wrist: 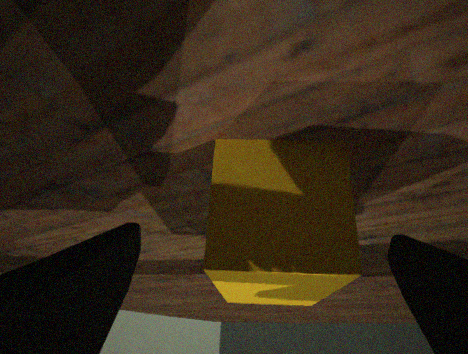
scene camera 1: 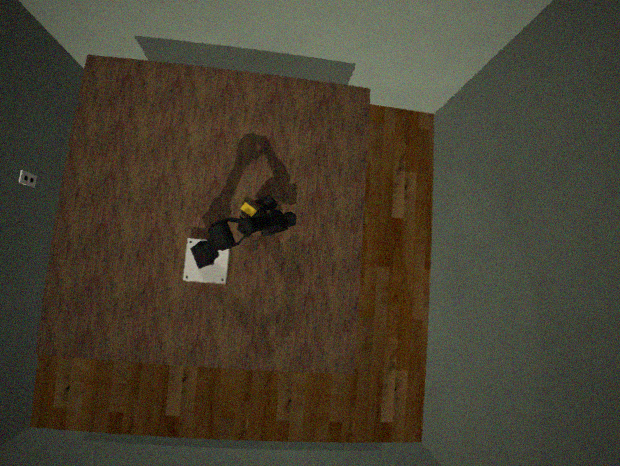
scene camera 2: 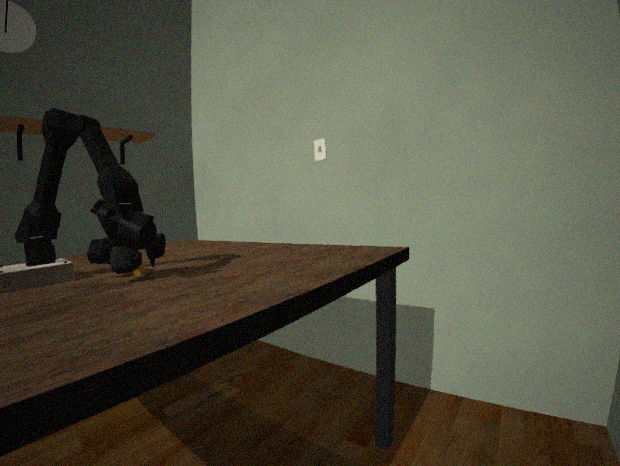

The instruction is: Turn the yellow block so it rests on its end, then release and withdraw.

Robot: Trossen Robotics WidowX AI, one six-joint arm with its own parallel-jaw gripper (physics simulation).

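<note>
The yellow block (scene camera 1: 248,208) (scene camera 2: 138,271) (wrist: 282,230) is on the table just in front of my gripper. In the wrist view a large, mostly shaded face and a narrower bright face below it show; the block sits between the two black fingertips across the picture, with a gap on each side. In scene camera 2 the gripper hides most of the block, so whether it rests flat or on its end cannot be told there. My gripper (scene camera 2: 141,264) (wrist: 266,241) is wide open, holds nothing, and is low over the table, tilted toward the block.
The arm stands on a white base plate (scene camera 1: 204,275) on the brown wooden table (scene camera 1: 150,150) (scene camera 2: 175,310). The arm's shadow falls around the block. A wall shelf (scene camera 2: 145,135) is behind the arm. The table's edge runs along the front in scene camera 2.
</note>
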